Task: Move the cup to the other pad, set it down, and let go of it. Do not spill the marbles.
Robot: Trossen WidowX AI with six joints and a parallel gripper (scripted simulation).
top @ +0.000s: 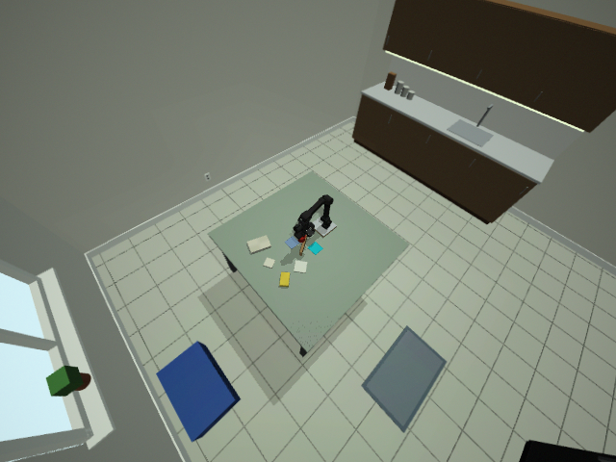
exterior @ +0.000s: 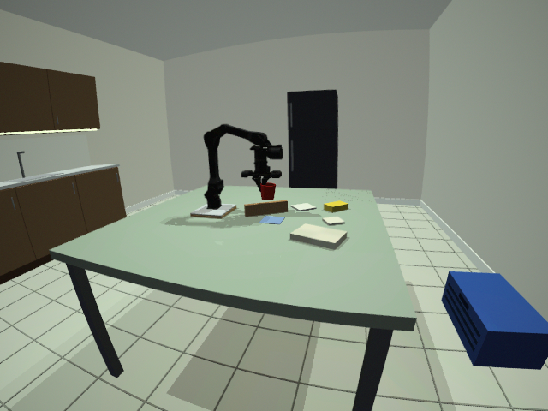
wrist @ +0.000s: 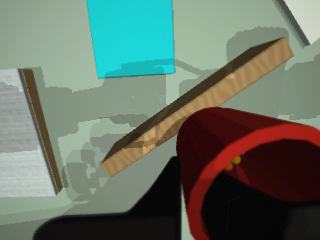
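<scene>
Now: gripper tip 120 mm above the cyan pad, 110 mm to the right of it and 30 mm past it. From my gripper tip the other things lie so: red cup: 30 mm ahead, 10 mm to the right; then blue pad: 120 mm below, 80 mm to the right, 60 mm ahead; then wooden bar: 100 mm below, 20 mm to the left, 20 mm ahead.
</scene>
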